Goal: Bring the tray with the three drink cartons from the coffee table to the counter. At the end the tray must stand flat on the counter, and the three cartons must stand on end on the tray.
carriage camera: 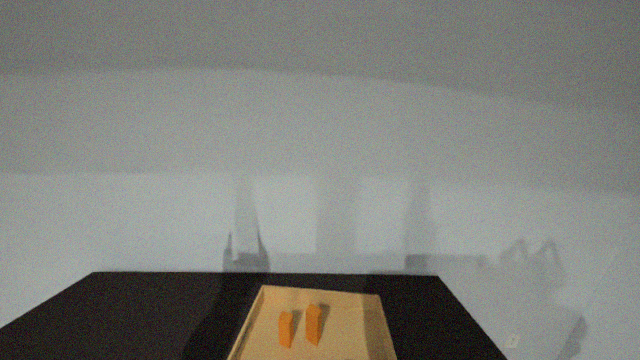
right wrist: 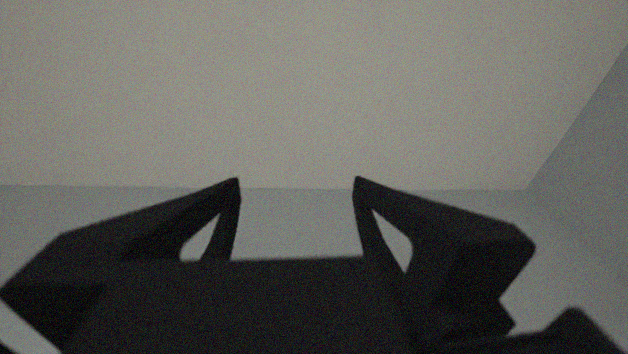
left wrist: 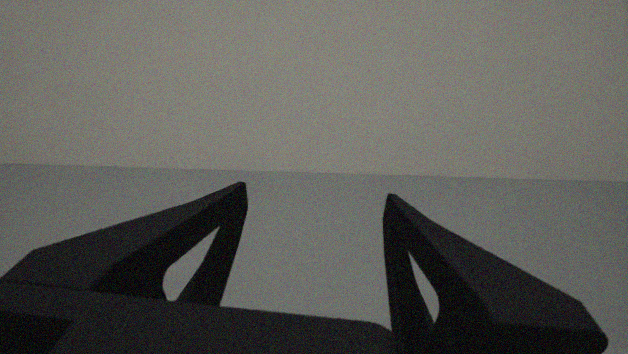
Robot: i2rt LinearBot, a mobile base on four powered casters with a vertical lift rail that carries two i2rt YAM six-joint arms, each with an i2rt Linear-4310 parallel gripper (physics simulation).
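Places are measured from the left arm's base along level axes (x ahead, y left, z up), in centimetres.
Pixels of known places: left gripper, fingertip midpoint: [left wrist: 315, 200]; right gripper, fingertip midpoint: [right wrist: 297, 187].
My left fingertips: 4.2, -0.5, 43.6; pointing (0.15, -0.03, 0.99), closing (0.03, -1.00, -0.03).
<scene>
Behind a point stands the place of what it marks, as x, y, z.
The light wooden tray [carriage camera: 345, 320] @(42.9, -46.8, -30.1) rests on a black surface [carriage camera: 150, 310] @(47.9, 32.9, -30.6) at the bottom of the carriage view; its near end is cut off by the frame edge. Two orange drink cartons [carriage camera: 285, 330] @(34.5, -24.8, -22.4) [carriage camera: 313, 325] @(35.2, -34.1, -21.3) stand on end on the tray's left and middle part. A third carton does not show clearly. My left gripper [left wrist: 315, 200] @(4.2, -0.5, 43.7) is open and empty, with wall and ceiling beyond its fingers. My right gripper [right wrist: 297, 187] @(2.8, -67.5, 43.4) is open and empty, also with wall behind it. Neither gripper shows in the carriage view, so their distance from the tray is hidden.
A pale wall [carriage camera: 150, 220] @(70.2, 46.8, -2.0) stands behind the black surface and carries shadows of the arms. A small light wall plate [carriage camera: 512, 341] @(68.0, -158.2, -81.8) shows at the lower right. In the right wrist view, a wall corner rises at the right.
</scene>
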